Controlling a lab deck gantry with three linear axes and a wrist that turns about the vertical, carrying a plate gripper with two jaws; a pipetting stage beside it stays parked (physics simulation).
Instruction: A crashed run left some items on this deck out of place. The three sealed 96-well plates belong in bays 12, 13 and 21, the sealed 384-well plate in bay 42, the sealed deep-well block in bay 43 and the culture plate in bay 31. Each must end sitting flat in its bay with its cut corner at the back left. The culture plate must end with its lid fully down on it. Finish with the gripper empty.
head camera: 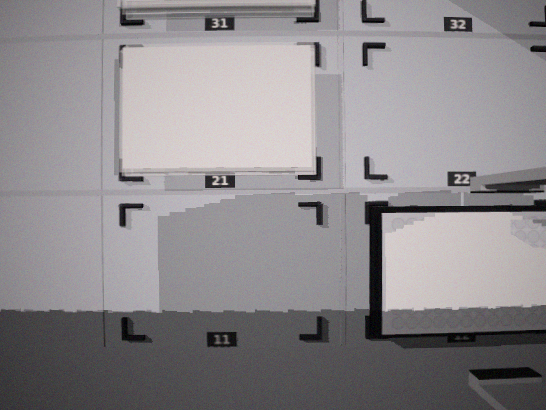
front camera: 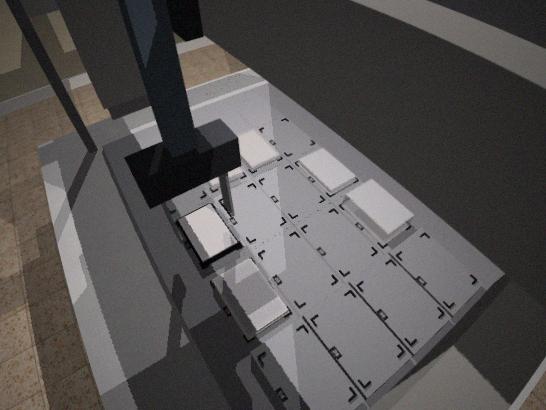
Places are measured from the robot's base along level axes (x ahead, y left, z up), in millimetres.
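Pixels of known places: gripper, fingertip midpoint: (head camera: 500, 281) (front camera: 204, 223); robot's base, origin of the base link: (head camera: 127, 334).
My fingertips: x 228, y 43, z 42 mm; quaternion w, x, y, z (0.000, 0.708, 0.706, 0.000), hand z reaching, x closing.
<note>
For each thing: its top centre in the pictures, then the offset to it from my fingertips.
- black-framed sealed plate, middle of its top: (head camera: 473, 272) (front camera: 206, 230) 0 mm ahead, 0 mm left, 27 mm down
- white sealed plate, middle of its top: (head camera: 216, 106) (front camera: 215, 163) 164 mm back, 107 mm left, 27 mm down
- culture plate, middle of its top: (front camera: 252, 146) 164 mm back, 214 mm left, 25 mm down
- 384-well plate, middle of its top: (front camera: 326, 167) 0 mm ahead, 321 mm left, 27 mm down
- thicker deep-well block, middle of its top: (front camera: 379, 204) 164 mm ahead, 321 mm left, 0 mm up
A black-framed sealed plate (front camera: 210, 232) (head camera: 450, 265) lies in bay 12, within its corner marks. My gripper (front camera: 200, 216) (head camera: 506, 279) is open above it, its jaws standing apart beyond the plate's long sides; one jaw is hidden in the front view. A white sealed plate (front camera: 231, 176) (head camera: 217, 107) lies flat in bay 21. Another plate (front camera: 250, 295) lies in bay 13, partly shaded. The culture plate (front camera: 257, 149) (head camera: 217, 6) is in bay 31; its lid seating is unclear. The 384-well plate (front camera: 327, 170) is in bay 42, the thicker deep-well block (front camera: 380, 207) in bay 43. Cut corners are too unclear to tell.
The dark gantry column (front camera: 172, 100) rises above the gripper's black body (front camera: 185, 170). A thin dark post (front camera: 65, 90) stands at the left. Bay labels 11 (head camera: 221, 339), 22 (head camera: 460, 178) and 32 (head camera: 457, 24) show on the deck. Shadows cross the front row.
</note>
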